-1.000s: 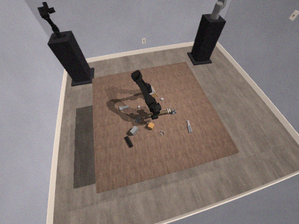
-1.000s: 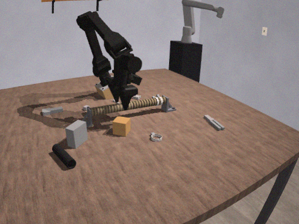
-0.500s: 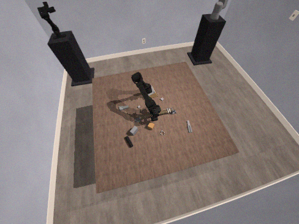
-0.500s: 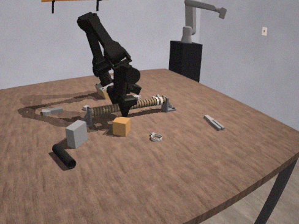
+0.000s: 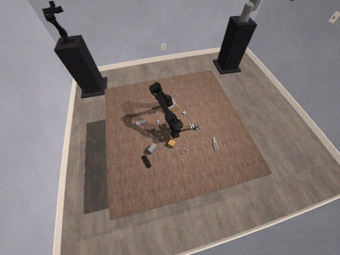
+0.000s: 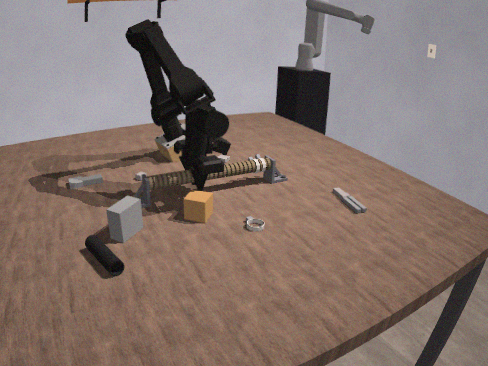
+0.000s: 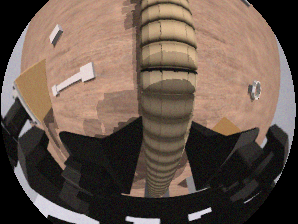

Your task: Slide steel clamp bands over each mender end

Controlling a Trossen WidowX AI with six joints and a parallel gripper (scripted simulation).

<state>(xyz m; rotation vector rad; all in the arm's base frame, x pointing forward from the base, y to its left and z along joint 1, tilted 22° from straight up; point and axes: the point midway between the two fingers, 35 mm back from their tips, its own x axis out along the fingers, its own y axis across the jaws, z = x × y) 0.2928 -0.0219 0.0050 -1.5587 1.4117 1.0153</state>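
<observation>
Now: hand 110 mm short of the orange cube, 30 mm to the left of it and 30 mm above it. From my hand the other things lie so: grey cube (200 mm to the right, 130 mm ahead, 20 mm below); black cylinder (270 mm to the right, 220 mm ahead, 30 mm below).
</observation>
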